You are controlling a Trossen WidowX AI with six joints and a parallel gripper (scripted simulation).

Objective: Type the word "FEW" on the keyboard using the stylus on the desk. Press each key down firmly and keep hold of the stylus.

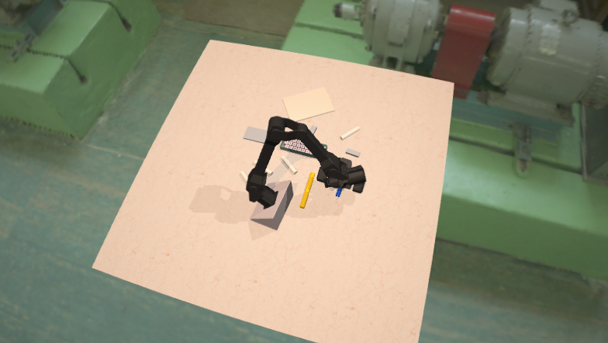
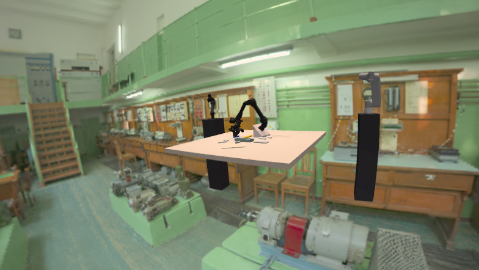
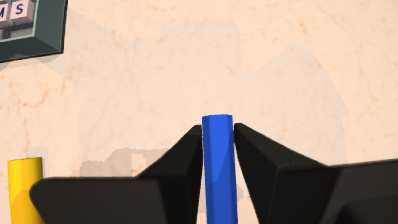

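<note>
The blue stylus is 70 mm behind my gripper tip and 10 mm to the left of it. The rest, counted from my gripper tip: yellow rod: 140 mm to the left, 70 mm behind, 10 mm below; then beige sheet: 370 mm ahead, 210 mm to the left, 10 mm below; then grey block: 130 mm ahead, 20 mm to the right, 10 mm below.
</note>
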